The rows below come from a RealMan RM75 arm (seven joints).
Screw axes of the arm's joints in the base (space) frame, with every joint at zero. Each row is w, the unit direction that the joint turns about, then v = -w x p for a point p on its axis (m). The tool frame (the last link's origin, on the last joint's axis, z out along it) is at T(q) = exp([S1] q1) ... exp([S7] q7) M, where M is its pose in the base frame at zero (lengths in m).
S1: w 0 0 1 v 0 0 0
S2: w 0 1 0 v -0.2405 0 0
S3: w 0 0 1 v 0 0 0
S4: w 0 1 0 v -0.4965 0 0
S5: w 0 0 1 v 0 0 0
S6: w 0 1 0 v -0.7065 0 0
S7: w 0 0 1 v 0 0 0
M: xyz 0 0 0.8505 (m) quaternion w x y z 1 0 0 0
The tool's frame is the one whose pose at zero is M.
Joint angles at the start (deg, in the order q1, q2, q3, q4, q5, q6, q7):
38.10 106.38 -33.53 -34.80 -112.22 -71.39 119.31
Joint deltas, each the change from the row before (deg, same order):
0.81 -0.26 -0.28 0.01 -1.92 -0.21 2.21
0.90 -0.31 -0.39 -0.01 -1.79 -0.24 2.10
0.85 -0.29 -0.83 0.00 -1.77 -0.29 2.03
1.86 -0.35 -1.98 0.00 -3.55 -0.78 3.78
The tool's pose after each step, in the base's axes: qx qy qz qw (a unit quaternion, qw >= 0); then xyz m. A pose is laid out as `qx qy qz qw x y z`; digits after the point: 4 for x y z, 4 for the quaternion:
-0.7784 0.4976 0.2788 0.2622 0.2750 0.4265 0.1154
-0.7795 0.5055 0.2672 0.2557 0.2715 0.4293 0.1145
-0.7823 0.5126 0.2522 0.2483 0.2681 0.4314 0.1125
-0.7899 0.5237 0.2187 0.2322 0.2597 0.4354 0.1061

